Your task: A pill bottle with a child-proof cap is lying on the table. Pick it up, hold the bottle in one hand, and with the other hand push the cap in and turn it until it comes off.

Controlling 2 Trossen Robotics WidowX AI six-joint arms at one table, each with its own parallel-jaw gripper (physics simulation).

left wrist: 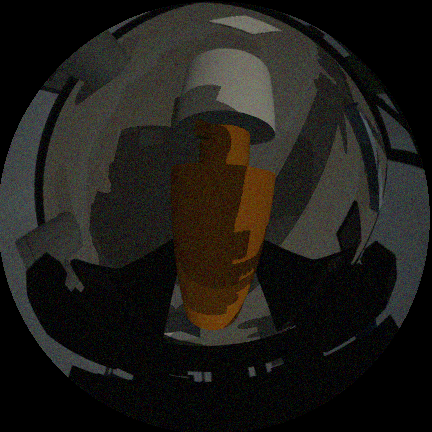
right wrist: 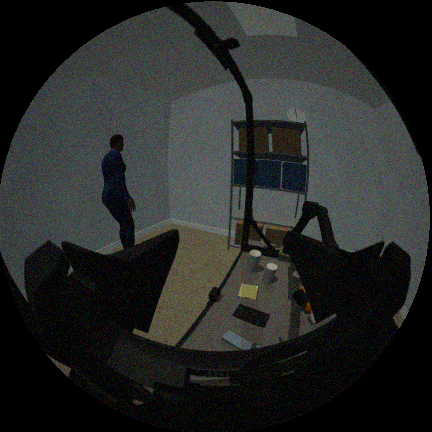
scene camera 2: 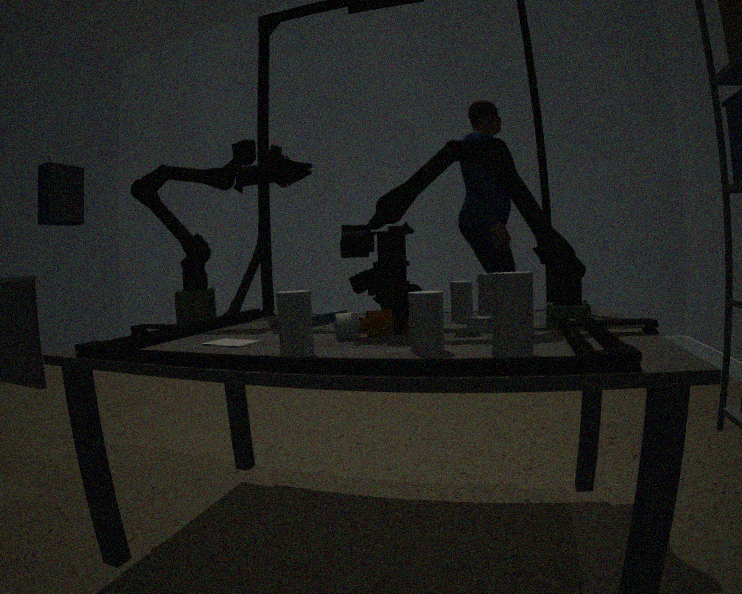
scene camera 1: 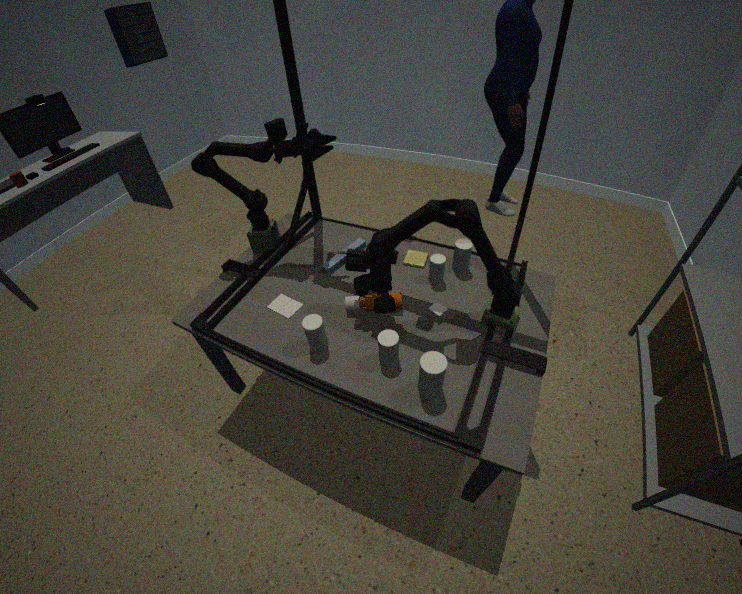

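The orange pill bottle [scene camera 1: 369, 303] [scene camera 2: 379, 323] [left wrist: 219, 225] [right wrist: 307, 308] lies on its side on the grey table [scene camera 1: 345, 362], its white cap [scene camera 1: 352, 302] [scene camera 2: 346, 324] [left wrist: 233, 88] pointing to the picture's left in scene camera 1. My left gripper [scene camera 1: 382, 302] [scene camera 2: 389, 312] [left wrist: 214, 240] is down at the table with its fingers pressed against both sides of the bottle's body. My right gripper [scene camera 1: 327, 139] [scene camera 2: 306, 170] [right wrist: 234, 235] is open and empty, held high above the table's far left corner, well away from the bottle.
Several white cylinders stand on the table, three near the front [scene camera 1: 313, 336] [scene camera 1: 388, 350] [scene camera 1: 432, 377] and two at the back [scene camera 1: 437, 268] [scene camera 1: 463, 253]. A yellow note [scene camera 1: 416, 257] and a white paper [scene camera 1: 284, 305] lie flat. A person [scene camera 1: 513, 100] walks behind the table.
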